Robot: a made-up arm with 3 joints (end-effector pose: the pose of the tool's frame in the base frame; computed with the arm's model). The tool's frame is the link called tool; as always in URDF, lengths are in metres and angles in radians.
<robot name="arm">
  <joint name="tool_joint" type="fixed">
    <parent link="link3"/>
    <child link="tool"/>
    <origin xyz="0.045 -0.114 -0.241" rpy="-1.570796 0 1.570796"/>
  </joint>
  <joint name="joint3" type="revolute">
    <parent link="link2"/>
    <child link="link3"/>
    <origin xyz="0.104 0.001 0.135" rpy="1.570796 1.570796 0"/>
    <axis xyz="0 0 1"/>
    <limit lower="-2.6" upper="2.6"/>
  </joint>
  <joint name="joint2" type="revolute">
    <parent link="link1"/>
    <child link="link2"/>
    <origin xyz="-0.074 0.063 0.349" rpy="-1.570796 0 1.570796"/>
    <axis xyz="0 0 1"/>
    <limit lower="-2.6" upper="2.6"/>
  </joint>
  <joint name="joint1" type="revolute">
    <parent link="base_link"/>
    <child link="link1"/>
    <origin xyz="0 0 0.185" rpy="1.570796 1.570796 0"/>
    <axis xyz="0 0 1"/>
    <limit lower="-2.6" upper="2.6"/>
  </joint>
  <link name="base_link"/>
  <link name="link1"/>
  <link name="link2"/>
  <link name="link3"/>
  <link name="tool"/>
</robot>
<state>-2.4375 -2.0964 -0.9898</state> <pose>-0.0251 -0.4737 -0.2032 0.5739 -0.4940 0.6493 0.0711</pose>
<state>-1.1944 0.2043 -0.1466</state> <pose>0.1680 -0.1151 0.2526 0.0510 0.6181 0.0883 0.7794</pose>
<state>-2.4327 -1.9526 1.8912</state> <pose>-0.0918 -0.6086 -0.0452 -0.6878 0.1498 0.4617 0.5397</pose>
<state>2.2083 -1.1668 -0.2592</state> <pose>-0.3223 -0.2376 0.2929 0.5199 -0.6906 -0.1822 0.4687</pose>
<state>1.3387 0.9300 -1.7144</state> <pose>-0.3392 -0.1436 0.1771 -0.4480 0.1669 0.0198 0.8781</pose>
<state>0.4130 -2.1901 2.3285</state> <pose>0.0608 -0.6646 0.3832 -0.7271 -0.4489 -0.5115 0.0910</pose>
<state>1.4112 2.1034 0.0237</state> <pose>-0.1817 -0.4796 0.0715 -0.5552 -0.3262 0.6676 0.3738</pose>
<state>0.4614 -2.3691 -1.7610</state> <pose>0.0088 -0.5791 0.5573 0.8302 0.2279 -0.4109 0.2999</pose>
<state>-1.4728 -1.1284 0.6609</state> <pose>0.1323 -0.2830 -0.1030 -0.4683 0.3337 -0.2582 0.7763</pose>
